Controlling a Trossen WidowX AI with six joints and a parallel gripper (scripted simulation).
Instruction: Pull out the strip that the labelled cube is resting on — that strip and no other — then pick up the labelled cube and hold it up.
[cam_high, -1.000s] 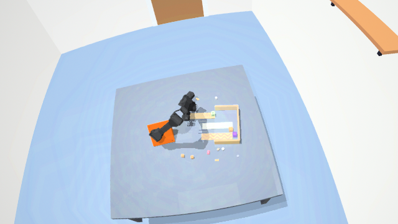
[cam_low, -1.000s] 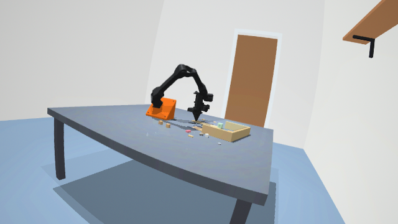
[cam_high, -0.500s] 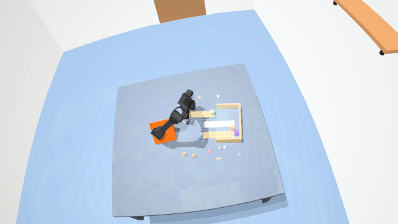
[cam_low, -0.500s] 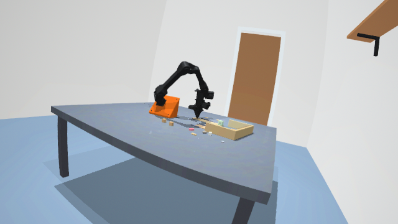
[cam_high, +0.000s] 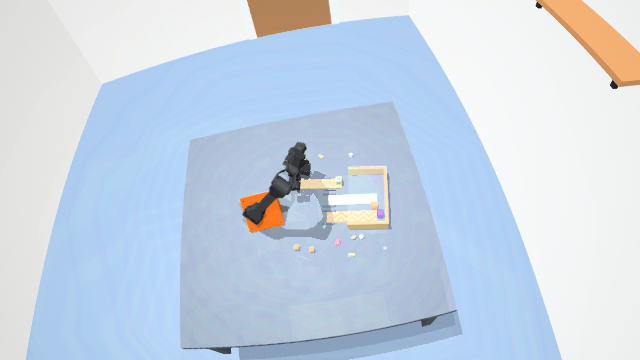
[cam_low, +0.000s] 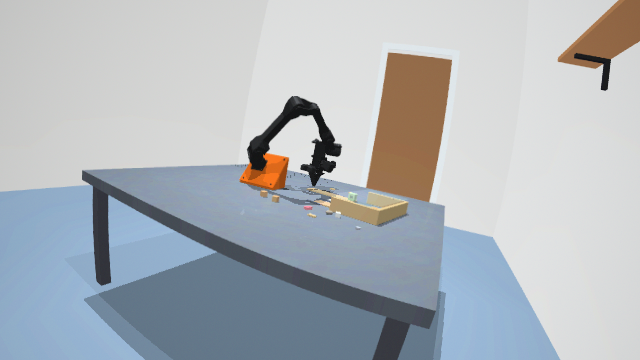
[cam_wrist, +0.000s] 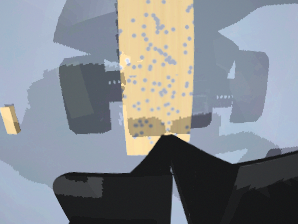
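Now: the dotted strip 100 mm ahead of my gripper tip, 20 mm to the right of it and 20 mm below it. The rest, counted from my gripper tip: labelled cube: 200 mm ahead, 50 mm to the right.
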